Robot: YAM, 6 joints.
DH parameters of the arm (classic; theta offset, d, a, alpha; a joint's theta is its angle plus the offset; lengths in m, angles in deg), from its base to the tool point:
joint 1: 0 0.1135 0.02 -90
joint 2: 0 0 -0.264 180
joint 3: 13.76 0 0.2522 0
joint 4: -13.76 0 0.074 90
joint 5: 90 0 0 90
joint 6: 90 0.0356 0 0
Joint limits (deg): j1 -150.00..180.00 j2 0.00..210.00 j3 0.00..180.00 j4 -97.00..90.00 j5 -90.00..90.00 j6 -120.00..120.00
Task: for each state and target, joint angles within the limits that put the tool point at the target. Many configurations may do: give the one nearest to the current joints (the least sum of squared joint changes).
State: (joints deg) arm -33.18 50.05 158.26 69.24 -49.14 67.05
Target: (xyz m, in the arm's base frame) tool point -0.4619 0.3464 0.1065
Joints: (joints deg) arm -34.56 6.76 168.68 52.52 -40.84 67.05
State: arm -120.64 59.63 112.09 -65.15 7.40 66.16
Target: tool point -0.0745 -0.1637 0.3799
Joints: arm -113.35 64.72 80.30 -76.78 5.64 66.16
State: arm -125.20 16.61 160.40 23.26 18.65 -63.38
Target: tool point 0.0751 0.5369 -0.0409
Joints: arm -98.97 0.00 180.00 60.65 15.46 -63.38
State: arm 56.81 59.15 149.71 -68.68 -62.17 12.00
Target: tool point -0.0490 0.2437 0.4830
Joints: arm 94.13 86.47 116.34 -78.30 -61.63 12.00
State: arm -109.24 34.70 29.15 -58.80 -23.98 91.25
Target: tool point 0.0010 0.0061 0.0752
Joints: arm -105.02 42.04 0.15 -76.74 0.99 91.25
